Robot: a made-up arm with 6 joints. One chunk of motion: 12 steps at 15 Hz.
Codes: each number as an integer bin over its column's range. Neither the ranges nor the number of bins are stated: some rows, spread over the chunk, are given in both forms.
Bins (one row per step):
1: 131 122 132 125 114 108
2: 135 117 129 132 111 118
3: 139 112 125 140 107 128
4: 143 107 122 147 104 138
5: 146 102 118 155 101 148
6: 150 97 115 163 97 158
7: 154 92 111 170 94 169
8: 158 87 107 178 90 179
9: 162 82 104 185 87 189
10: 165 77 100 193 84 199
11: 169 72 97 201 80 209
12: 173 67 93 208 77 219
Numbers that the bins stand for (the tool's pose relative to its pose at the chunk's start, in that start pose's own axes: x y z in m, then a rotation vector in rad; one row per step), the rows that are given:
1: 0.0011 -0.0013 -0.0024 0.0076 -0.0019 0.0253
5: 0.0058 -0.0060 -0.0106 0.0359 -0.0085 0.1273
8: 0.0096 -0.0095 -0.0171 0.0575 -0.0141 0.2063
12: 0.0143 -0.0142 -0.0253 0.0858 -0.0207 0.3082
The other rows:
2: 0.0024 -0.0025 -0.0041 0.0142 -0.0034 0.0508
3: 0.0036 -0.0036 -0.0065 0.0218 -0.0055 0.0763
4: 0.0049 -0.0048 -0.0082 0.0284 -0.0070 0.1018
6: 0.0071 -0.0072 -0.0124 0.0434 -0.0105 0.1527
7: 0.0083 -0.0084 -0.0147 0.0500 -0.0121 0.1808
9: 0.0108 -0.0107 -0.0188 0.0641 -0.0156 0.2318
10: 0.0118 -0.0119 -0.0212 0.0716 -0.0172 0.2573
11: 0.0130 -0.0131 -0.0229 0.0792 -0.0192 0.2827

